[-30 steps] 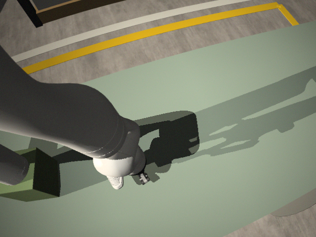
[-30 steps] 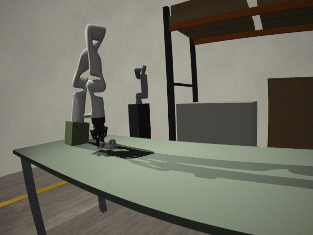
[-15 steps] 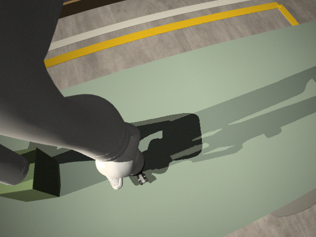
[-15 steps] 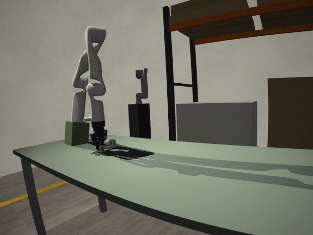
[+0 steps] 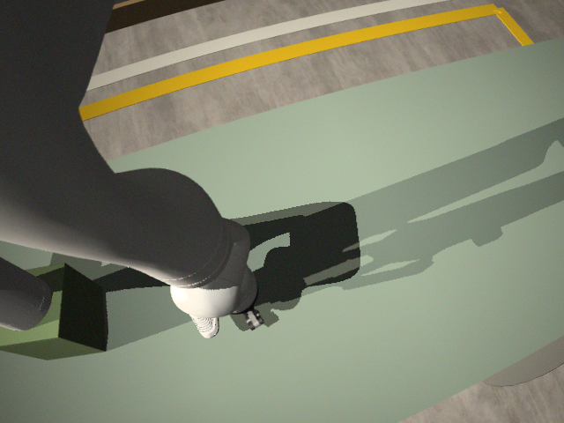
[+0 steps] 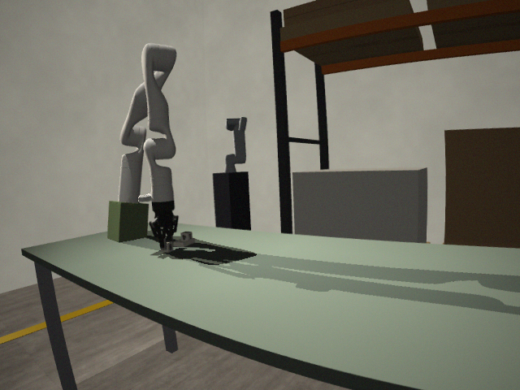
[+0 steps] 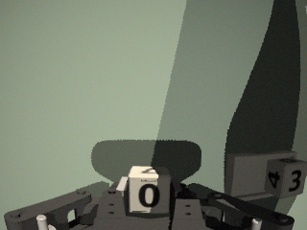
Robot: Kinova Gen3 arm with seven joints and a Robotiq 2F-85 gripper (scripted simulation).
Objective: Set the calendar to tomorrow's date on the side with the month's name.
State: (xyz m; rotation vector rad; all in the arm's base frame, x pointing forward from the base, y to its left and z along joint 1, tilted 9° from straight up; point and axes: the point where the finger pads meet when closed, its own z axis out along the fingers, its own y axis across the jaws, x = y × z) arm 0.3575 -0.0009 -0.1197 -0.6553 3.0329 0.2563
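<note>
Right now the white cube is 10 mm below my hand. The rest, counted from my hand: white tray (50 mm behind, 100 mm to the left, 20 mm below).
</note>
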